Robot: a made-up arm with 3 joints. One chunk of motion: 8 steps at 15 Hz.
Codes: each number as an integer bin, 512 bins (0 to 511) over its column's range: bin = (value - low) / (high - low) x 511, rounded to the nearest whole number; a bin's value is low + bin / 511 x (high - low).
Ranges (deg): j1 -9.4..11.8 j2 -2..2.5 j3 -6.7..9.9
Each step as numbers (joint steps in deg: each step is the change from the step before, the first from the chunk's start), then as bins.
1 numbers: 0.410 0.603 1.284
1 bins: 236 296 246
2 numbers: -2.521 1.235 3.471
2 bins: 166 367 313
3 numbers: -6.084 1.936 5.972
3 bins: 80 447 390
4 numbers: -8.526 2.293 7.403
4 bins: 21 487 434
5 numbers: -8.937 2.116 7.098
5 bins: 11 467 425
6 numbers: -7.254 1.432 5.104
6 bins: 52 390 363
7 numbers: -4.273 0.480 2.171
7 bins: 124 282 273
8 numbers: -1.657 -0.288 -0.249
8 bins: 187 194 199
